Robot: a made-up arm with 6 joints. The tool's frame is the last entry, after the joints. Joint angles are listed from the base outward.
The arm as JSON. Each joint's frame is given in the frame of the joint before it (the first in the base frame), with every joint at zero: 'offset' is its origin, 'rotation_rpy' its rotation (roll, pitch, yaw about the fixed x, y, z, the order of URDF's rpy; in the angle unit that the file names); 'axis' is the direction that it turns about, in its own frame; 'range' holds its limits. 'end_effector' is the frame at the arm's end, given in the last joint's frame.
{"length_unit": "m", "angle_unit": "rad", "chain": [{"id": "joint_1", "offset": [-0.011, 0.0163, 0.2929], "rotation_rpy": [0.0, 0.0, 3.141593], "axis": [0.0, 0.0, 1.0], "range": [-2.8, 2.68]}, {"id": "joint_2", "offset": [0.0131, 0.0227, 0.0], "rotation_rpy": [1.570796, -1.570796, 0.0], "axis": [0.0, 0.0, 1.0], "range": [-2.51, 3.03]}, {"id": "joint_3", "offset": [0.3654, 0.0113, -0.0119], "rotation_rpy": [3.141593, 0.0, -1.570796], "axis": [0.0, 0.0, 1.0], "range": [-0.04, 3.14]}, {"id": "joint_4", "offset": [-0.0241, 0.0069, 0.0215], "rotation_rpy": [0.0, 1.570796, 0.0], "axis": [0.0, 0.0, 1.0], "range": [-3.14, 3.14]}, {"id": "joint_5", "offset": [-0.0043, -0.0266, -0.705], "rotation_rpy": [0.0, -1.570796, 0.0], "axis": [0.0, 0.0, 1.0], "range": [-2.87, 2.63]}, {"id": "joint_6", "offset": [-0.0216, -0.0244, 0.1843], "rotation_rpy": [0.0, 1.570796, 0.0], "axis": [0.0, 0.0, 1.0], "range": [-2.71, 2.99]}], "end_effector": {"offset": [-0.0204, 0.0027, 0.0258], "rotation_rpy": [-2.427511, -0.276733, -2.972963]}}
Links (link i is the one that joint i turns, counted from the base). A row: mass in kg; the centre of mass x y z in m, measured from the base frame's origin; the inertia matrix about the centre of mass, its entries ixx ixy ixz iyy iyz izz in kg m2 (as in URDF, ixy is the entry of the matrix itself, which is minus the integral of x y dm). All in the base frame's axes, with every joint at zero. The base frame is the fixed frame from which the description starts. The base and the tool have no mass.
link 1: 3.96; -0.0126 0.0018 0.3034; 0.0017 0 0 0.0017 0 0.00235
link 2: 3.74; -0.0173 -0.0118 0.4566; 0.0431 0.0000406 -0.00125 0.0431 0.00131 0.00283
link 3: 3.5; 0.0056 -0.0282 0.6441; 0.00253 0 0 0.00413 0 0.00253
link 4: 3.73; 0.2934 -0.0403 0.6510; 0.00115 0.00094 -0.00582 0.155 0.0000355 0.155
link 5: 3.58; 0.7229 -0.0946 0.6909; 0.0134 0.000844 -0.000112 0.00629 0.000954 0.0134
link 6: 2.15; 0.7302 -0.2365 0.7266; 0.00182 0 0 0.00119 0 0.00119
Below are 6 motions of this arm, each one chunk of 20 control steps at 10 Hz.
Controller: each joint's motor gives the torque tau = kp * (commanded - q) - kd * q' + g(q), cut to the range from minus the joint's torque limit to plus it. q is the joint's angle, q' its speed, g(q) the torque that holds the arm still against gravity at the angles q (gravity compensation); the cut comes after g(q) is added. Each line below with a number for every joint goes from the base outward.
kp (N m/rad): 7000 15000 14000 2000 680 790
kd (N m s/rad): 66 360 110 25 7.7 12
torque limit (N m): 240 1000 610 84 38 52
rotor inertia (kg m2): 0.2 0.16 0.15 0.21 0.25 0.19
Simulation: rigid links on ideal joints. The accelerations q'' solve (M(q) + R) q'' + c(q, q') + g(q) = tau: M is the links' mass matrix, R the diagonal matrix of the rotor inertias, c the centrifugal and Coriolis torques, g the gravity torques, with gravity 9.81 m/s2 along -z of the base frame. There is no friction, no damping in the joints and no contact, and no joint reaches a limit. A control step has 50 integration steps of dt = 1/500 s. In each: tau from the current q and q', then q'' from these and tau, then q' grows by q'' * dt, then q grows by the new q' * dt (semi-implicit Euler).
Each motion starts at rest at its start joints. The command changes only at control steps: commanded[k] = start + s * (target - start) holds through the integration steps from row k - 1 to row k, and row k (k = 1, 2, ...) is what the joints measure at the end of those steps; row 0 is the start. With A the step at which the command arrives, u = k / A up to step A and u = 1 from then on. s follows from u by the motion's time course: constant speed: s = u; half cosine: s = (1 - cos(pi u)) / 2; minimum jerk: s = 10 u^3 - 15 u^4 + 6 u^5; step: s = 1 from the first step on.
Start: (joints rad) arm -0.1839 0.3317 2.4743 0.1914 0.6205 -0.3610
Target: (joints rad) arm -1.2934 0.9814 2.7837 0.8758 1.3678 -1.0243
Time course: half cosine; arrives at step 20
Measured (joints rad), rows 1 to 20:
1: -0.1904 0.3357 2.4760 0.1951 0.6251 -0.3651
2: -0.2103 0.3476 2.4814 0.2067 0.6390 -0.3772
3: -0.2432 0.3671 2.4904 0.2265 0.6617 -0.3971
4: -0.2884 0.3937 2.5028 0.2539 0.6927 -0.4242
5: -0.3448 0.4268 2.5183 0.2882 0.7310 -0.4580
6: -0.4109 0.4656 2.5366 0.3285 0.7758 -0.4974
7: -0.4851 0.5091 2.5570 0.3740 0.8259 -0.5417
8: -0.5656 0.5564 2.5792 0.4234 0.8803 -0.5896
9: -0.6502 0.6061 2.6027 0.4756 0.9375 -0.6402
10: -0.7371 0.6570 2.6267 0.5291 0.9962 -0.6920
11: -0.8240 0.7080 2.6508 0.5828 1.0547 -0.7438
12: -0.9087 0.7576 2.6743 0.6352 1.1116 -0.7944
13: -0.9893 0.8048 2.6968 0.6852 1.1657 -0.8424
14: -1.0637 0.8483 2.7176 0.7314 1.2156 -0.8868
15: -1.1300 0.8870 2.7362 0.7728 1.2601 -0.9265
16: -1.1867 0.9201 2.7522 0.8082 1.2980 -0.9604
17: -1.2324 0.9466 2.7652 0.8368 1.3285 -0.9876
18: -1.2658 0.9659 2.7749 0.8579 1.3506 -1.0077
19: -1.2863 0.9776 2.7811 0.8709 1.3640 -1.0200
20: -1.2933 0.9814 2.7836 0.8756 1.3683 -1.0242

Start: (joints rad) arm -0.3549 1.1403 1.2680 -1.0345 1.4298 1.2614
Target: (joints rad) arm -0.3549 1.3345 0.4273 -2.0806 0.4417 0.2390
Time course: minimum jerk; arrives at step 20
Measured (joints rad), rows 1 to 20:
1: -0.3549 1.1407 1.2669 -1.0358 1.4288 1.2602
2: -0.3548 1.1433 1.2600 -1.0442 1.4219 1.2527
3: -0.3547 1.1484 1.2437 -1.0639 1.4046 1.2343
4: -0.3546 1.1564 1.2161 -1.0977 1.3740 1.2023
5: -0.3545 1.1673 1.1765 -1.1464 1.3290 1.1557
6: -0.3543 1.1808 1.1251 -1.2095 1.2694 1.0948
7: -0.3542 1.1965 1.0633 -1.2855 1.1960 1.0209
8: -0.3540 1.2137 0.9933 -1.3718 1.1120 0.9365
9: -0.3539 1.2319 0.9175 -1.4652 1.0213 0.8447
10: -0.3537 1.2502 0.8391 -1.5622 0.9278 0.7491
11: -0.3535 1.2680 0.7610 -1.6588 0.8353 0.6537
12: -0.3534 1.2845 0.6865 -1.7515 0.7475 0.5623
13: -0.3534 1.2992 0.6182 -1.8367 0.6674 0.4783
14: -0.3534 1.3116 0.5588 -1.9114 0.5978 0.4049
15: -0.3536 1.3214 0.5099 -1.9731 0.5404 0.3442
16: -0.3539 1.3284 0.4727 -2.0204 0.4961 0.2978
17: -0.3542 1.3328 0.4475 -2.0530 0.4659 0.2660
18: -0.3545 1.3347 0.4332 -2.0717 0.4487 0.2476
19: -0.3547 1.3350 0.4278 -2.0794 0.4421 0.2402
20: -0.3549 1.3345 0.4272 -2.0806 0.4414 0.2390

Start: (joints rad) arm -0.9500 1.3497 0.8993 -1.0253 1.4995 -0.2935
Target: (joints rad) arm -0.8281 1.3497 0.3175 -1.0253 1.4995 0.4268
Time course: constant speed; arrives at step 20
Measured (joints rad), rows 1 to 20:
1: -0.9410 1.3537 0.8681 -1.0283 1.5028 -0.2588
2: -0.9367 1.3528 0.8392 -1.0275 1.5022 -0.2228
3: -0.9296 1.3529 0.8102 -1.0277 1.5023 -0.1867
4: -0.9242 1.3529 0.7811 -1.0276 1.5023 -0.1508
5: -0.9177 1.3528 0.7521 -1.0276 1.5024 -0.1147
6: -0.9119 1.3528 0.7230 -1.0276 1.5024 -0.0787
7: -0.9057 1.3528 0.6940 -1.0276 1.5025 -0.0427
8: -0.8998 1.3528 0.6649 -1.0276 1.5025 -0.0067
9: -0.8937 1.3527 0.6358 -1.0275 1.5025 0.0293
10: -0.8877 1.3527 0.6068 -1.0275 1.5026 0.0653
11: -0.8817 1.3527 0.5777 -1.0275 1.5026 0.1013
12: -0.8757 1.3526 0.5487 -1.0274 1.5027 0.1374
13: -0.8697 1.3526 0.5196 -1.0274 1.5027 0.1734
14: -0.8637 1.3526 0.4906 -1.0274 1.5028 0.2094
15: -0.8577 1.3525 0.4615 -1.0273 1.5028 0.2454
16: -0.8517 1.3525 0.4325 -1.0273 1.5029 0.2814
17: -0.8458 1.3524 0.4035 -1.0272 1.5029 0.3175
18: -0.8398 1.3524 0.3744 -1.0272 1.5030 0.3535
19: -0.8339 1.3523 0.3454 -1.0271 1.5030 0.3895
20: -0.8280 1.3523 0.3163 -1.0270 1.5030 0.4255

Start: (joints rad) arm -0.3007 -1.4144 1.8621 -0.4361 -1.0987 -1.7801
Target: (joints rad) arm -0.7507 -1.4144 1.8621 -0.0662 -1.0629 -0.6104
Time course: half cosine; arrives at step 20
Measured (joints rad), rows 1 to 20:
1: -0.3051 -1.4145 1.8621 -0.4339 -1.0985 -1.7731
2: -0.3159 -1.4146 1.8622 -0.4272 -1.0979 -1.7520
3: -0.3312 -1.4147 1.8623 -0.4161 -1.0968 -1.7172
4: -0.3516 -1.4148 1.8623 -0.4010 -1.0954 -1.6695
5: -0.3762 -1.4149 1.8624 -0.3822 -1.0935 -1.6102
6: -0.4045 -1.4149 1.8625 -0.3600 -1.0914 -1.5406
7: -0.4359 -1.4150 1.8625 -0.3352 -1.0890 -1.4624
8: -0.4694 -1.4151 1.8625 -0.3083 -1.0863 -1.3776
9: -0.5044 -1.4151 1.8626 -0.2800 -1.0835 -1.2883
10: -0.5399 -1.4151 1.8626 -0.2509 -1.0807 -1.1967
11: -0.5750 -1.4151 1.8626 -0.2218 -1.0778 -1.1052
12: -0.6089 -1.4151 1.8625 -0.1935 -1.0750 -1.0158
13: -0.6407 -1.4150 1.8625 -0.1666 -1.0724 -0.9310
14: -0.6698 -1.4150 1.8625 -0.1418 -1.0700 -0.8526
15: -0.6952 -1.4149 1.8624 -0.1198 -1.0678 -0.7827
16: -0.7165 -1.4148 1.8624 -0.1010 -1.0660 -0.7230
17: -0.7330 -1.4147 1.8623 -0.0859 -1.0646 -0.6748
18: -0.7445 -1.4146 1.8622 -0.0749 -1.0636 -0.6395
19: -0.7505 -1.4145 1.8622 -0.0683 -1.0630 -0.6179
20: -0.7510 -1.4144 1.8621 -0.0662 -1.0628 -0.6105

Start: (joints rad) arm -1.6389 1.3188 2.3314 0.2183 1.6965 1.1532
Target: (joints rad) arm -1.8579 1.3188 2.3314 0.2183 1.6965 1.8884
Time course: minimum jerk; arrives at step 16
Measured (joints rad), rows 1 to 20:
1: -1.6396 1.3188 2.3314 0.2183 1.6965 1.1548
2: -1.6436 1.3187 2.3315 0.2182 1.6966 1.1647
3: -1.6522 1.3187 2.3316 0.2180 1.6967 1.1883
4: -1.6657 1.3186 2.3317 0.2178 1.6968 1.2281
5: -1.6839 1.3186 2.3318 0.2176 1.6969 1.2839
6: -1.7060 1.3185 2.3319 0.2174 1.6970 1.3536
7: -1.7307 1.3185 2.3320 0.2173 1.6970 1.4334
8: -1.7565 1.3185 2.3320 0.2173 1.6970 1.5187
9: -1.7818 1.3185 2.3320 0.2173 1.6970 1.6040
10: -1.8051 1.3186 2.3319 0.2173 1.6970 1.6842
11: -1.8249 1.3186 2.3318 0.2175 1.6969 1.7544
12: -1.8403 1.3187 2.3317 0.2176 1.6968 1.8110
13: -1.8507 1.3187 2.3316 0.2178 1.6967 1.8516
14: -1.8563 1.3188 2.3315 0.2180 1.6966 1.8761
15: -1.8581 1.3188 2.3314 0.2182 1.6965 1.8865
16: -1.8579 1.3188 2.3314 0.2183 1.6965 1.8884
17: -1.8579 1.3188 2.3314 0.2183 1.6965 1.8884
18: -1.8579 1.3188 2.3314 0.2183 1.6965 1.8884
19: -1.8579 1.3188 2.3314 0.2183 1.6965 1.8884
20: -1.8579 1.3188 2.3314 0.2183 1.6965 1.8884

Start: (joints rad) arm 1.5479 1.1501 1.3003 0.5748 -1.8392 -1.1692
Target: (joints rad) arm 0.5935 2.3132 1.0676 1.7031 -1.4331 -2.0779
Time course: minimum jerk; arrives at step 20
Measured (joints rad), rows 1 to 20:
1: 1.5462 1.1517 1.2998 0.5758 -1.8389 -1.1702
2: 1.5361 1.1618 1.2968 0.5825 -1.8369 -1.1767
3: 1.5149 1.1848 1.2907 0.6005 -1.8307 -1.1927
4: 1.4804 1.2238 1.2812 0.6330 -1.8191 -1.2206
5: 1.4321 1.2795 1.2682 0.6817 -1.8015 -1.2615
6: 1.3708 1.3514 1.2520 0.7465 -1.7779 -1.3152
7: 1.2985 1.4377 1.2332 0.8260 -1.7487 -1.3804
8: 1.2171 1.5353 1.2122 0.9176 -1.7150 -1.4551
9: 1.1299 1.6408 1.1901 1.0182 -1.6781 -1.5366
10: 1.0403 1.7500 1.1677 1.1240 -1.6395 -1.6216
11: 0.9521 1.8585 1.1459 1.2305 -1.6009 -1.7067
12: 0.8690 1.9619 1.1257 1.3333 -1.5639 -1.7885
13: 0.7944 2.0562 1.1078 1.4282 -1.5299 -1.8637
14: 0.7305 2.1380 1.0928 1.5118 -1.5002 -1.9296
15: 0.6790 2.2047 1.0812 1.5812 -1.4758 -1.9840
16: 0.6402 2.2548 1.0732 1.6346 -1.4570 -2.0255
17: 0.6138 2.2882 1.0686 1.6713 -1.4441 -2.0539
18: 0.5990 2.3064 1.0668 1.6925 -1.4366 -2.0702
19: 0.5935 2.3129 1.0669 1.7013 -1.4335 -2.0769
20: 0.5933 2.3132 1.0676 1.7029 -1.4330 -2.0779

